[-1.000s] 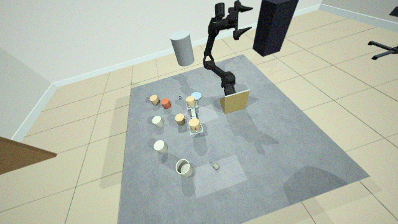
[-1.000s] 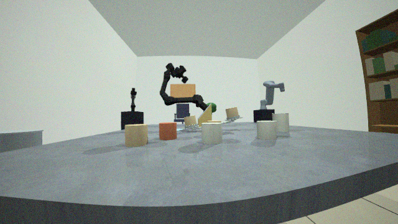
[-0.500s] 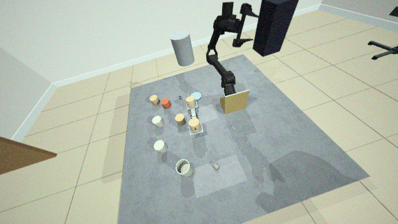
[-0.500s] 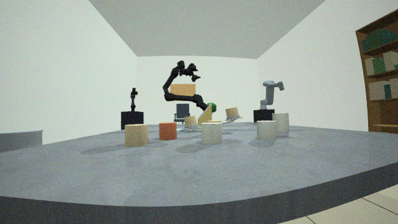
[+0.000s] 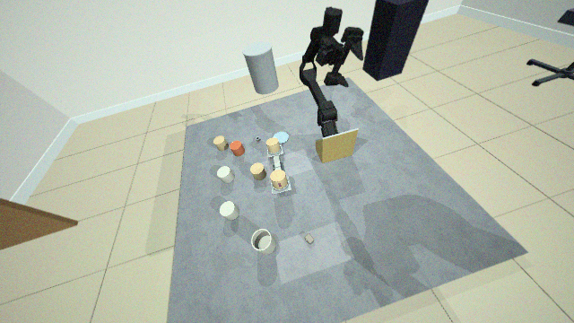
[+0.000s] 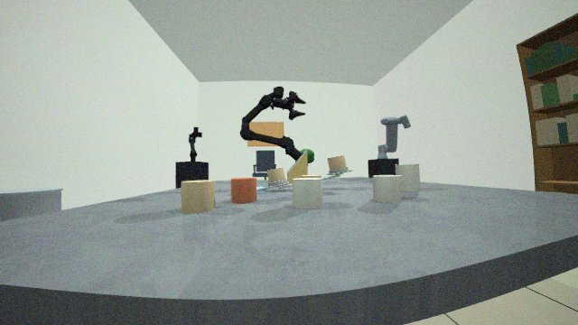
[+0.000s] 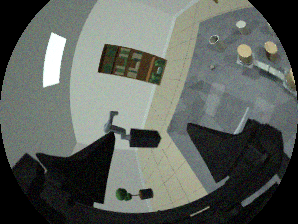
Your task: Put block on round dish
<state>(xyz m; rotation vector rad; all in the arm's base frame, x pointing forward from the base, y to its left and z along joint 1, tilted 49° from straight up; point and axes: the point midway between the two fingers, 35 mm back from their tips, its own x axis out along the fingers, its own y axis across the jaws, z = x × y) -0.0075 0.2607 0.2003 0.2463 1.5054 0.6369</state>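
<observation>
My gripper tip is now 31 cm short of the teal block, 20 cm to the left of it and 44 cm above it. The rest, counted from my gripper tip: orange cup 54 cm ahead, 31 cm to the right, 44 cm below; pale blue round dish 25 cm ahead, 30 cm to the right, 47 cm below; grey piece 30 cm ahead, 31 cm to the left, 47 cm below.
</observation>
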